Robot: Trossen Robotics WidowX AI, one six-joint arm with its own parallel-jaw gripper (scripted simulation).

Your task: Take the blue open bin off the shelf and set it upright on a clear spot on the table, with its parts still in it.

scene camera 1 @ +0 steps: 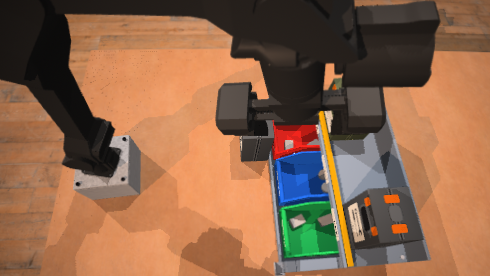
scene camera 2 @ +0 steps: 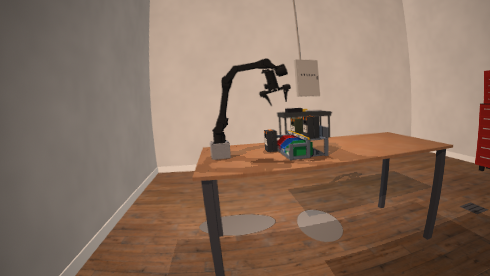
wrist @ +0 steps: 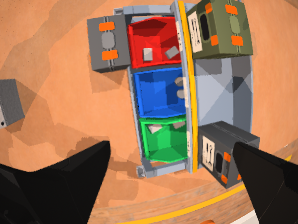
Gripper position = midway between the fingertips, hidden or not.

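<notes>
My gripper (scene camera 1: pixel 298 132), blue bin (scene camera 1: pixel 299 182), red bin (scene camera 1: pixel 301 135), green bin (scene camera 1: pixel 309 238). Wrist view as well, blue bin (wrist: pixel 156 96), red bin (wrist: pixel 159 33), green bin (wrist: pixel 169 145).
</notes>
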